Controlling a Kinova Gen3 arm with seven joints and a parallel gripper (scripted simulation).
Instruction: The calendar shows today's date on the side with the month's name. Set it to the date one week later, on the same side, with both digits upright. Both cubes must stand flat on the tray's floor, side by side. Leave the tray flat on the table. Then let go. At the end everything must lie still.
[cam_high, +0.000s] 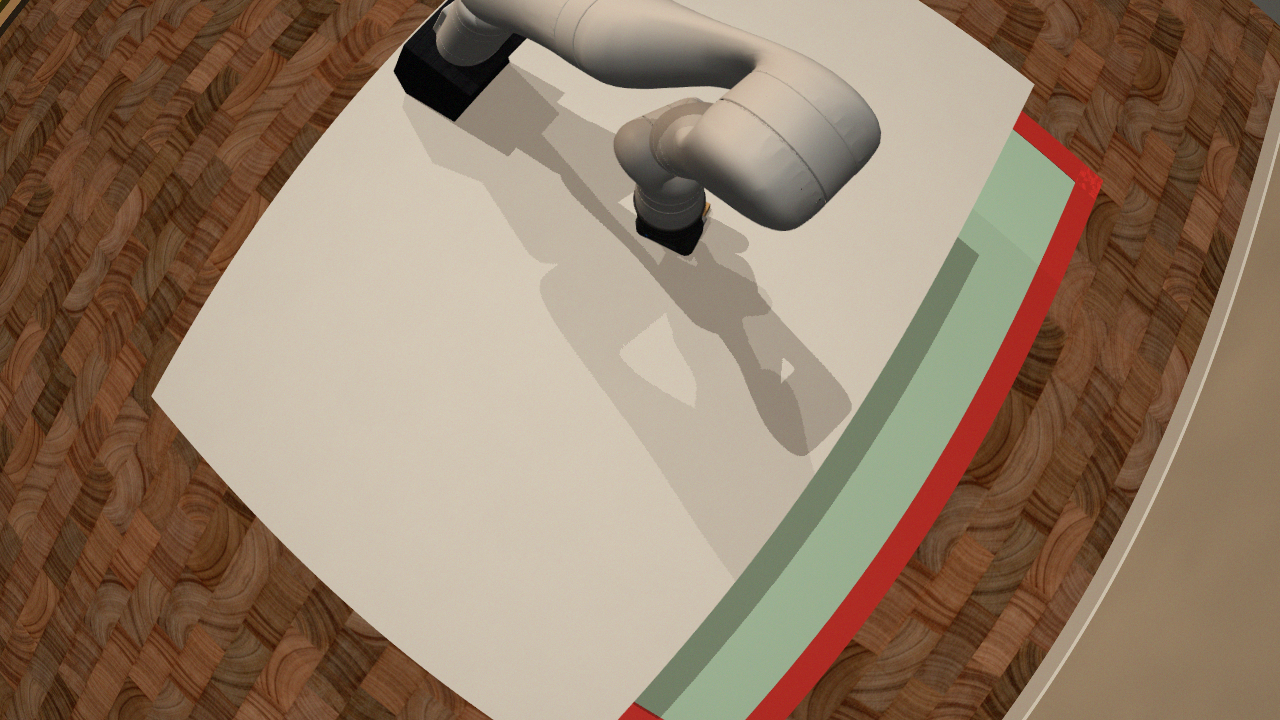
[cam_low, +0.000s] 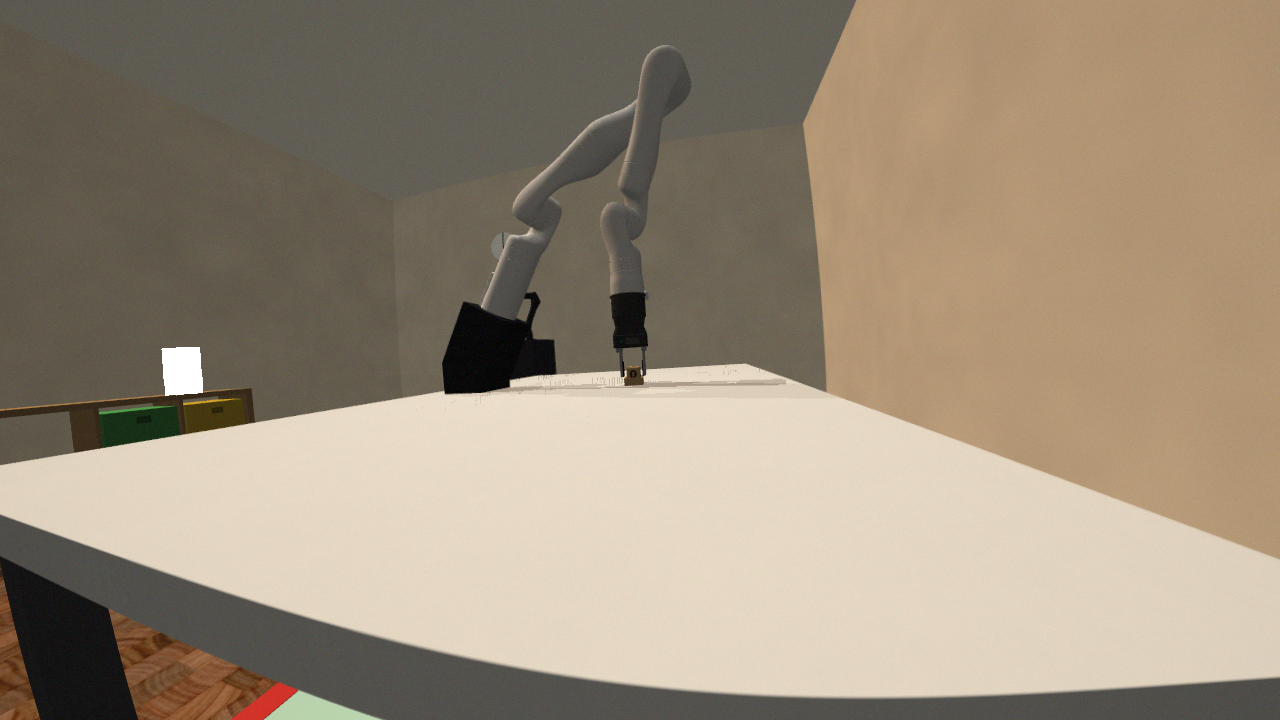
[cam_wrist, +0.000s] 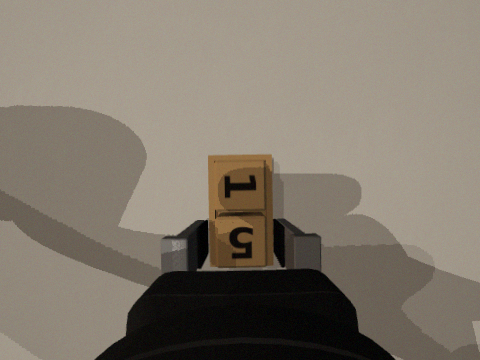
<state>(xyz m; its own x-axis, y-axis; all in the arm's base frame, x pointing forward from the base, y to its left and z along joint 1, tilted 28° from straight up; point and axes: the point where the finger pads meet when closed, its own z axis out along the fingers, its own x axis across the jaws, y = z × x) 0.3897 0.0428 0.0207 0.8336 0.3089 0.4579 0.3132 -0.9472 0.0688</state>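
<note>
Right now the wooden tray is 30 mm below my hand, 20 mm to the left of it and 10 mm behind it.
</note>
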